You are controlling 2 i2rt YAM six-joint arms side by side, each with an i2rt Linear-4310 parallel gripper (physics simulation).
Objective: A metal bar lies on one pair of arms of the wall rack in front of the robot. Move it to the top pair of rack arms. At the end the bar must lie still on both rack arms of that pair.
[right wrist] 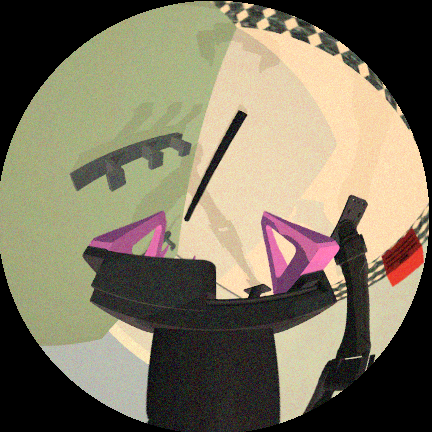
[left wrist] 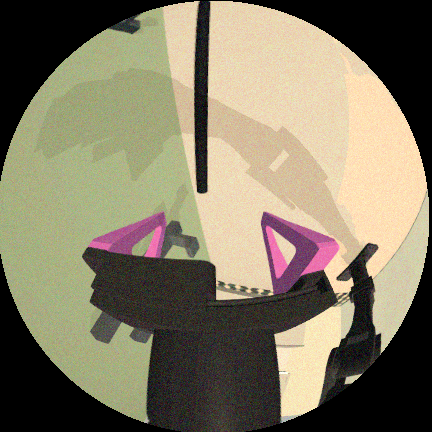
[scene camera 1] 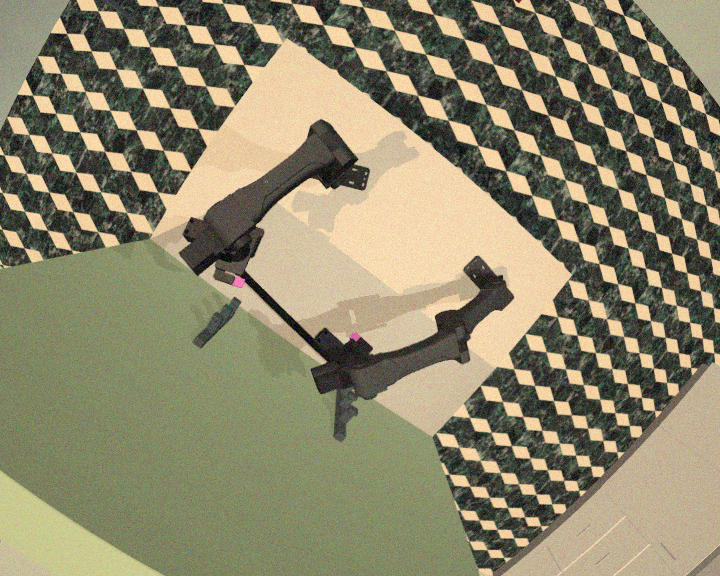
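Observation:
The black metal bar (scene camera 1: pixel 282 311) (left wrist: pixel 201 100) (right wrist: pixel 216 165) shows over the pale table, beside the green wall and apart from the rack arms; its height is hard to tell. One dark rack upright (scene camera 1: pixel 217 322) (right wrist: pixel 130 154) stands at the left in the scene view, with several short arms. The other upright (scene camera 1: pixel 340 420) is farther right there; in the left wrist view it is partly hidden by the gripper. My left gripper (left wrist: pixel 213 216) is open and empty, near the bar's right end in the scene view. My right gripper (right wrist: pixel 213 216) is open and empty, near its left end.
The green wall (scene camera 1: pixel 240 450) (left wrist: pixel 75 200) (right wrist: pixel 100 75) carries the rack. The pale table (scene camera 1: pixel 420 210) lies beside it. Both dark robot arms reach over the table. Dark patterned floor (scene camera 1: pixel 540 420) surrounds the table. A red object (right wrist: pixel 403 257) shows at the right in the right wrist view.

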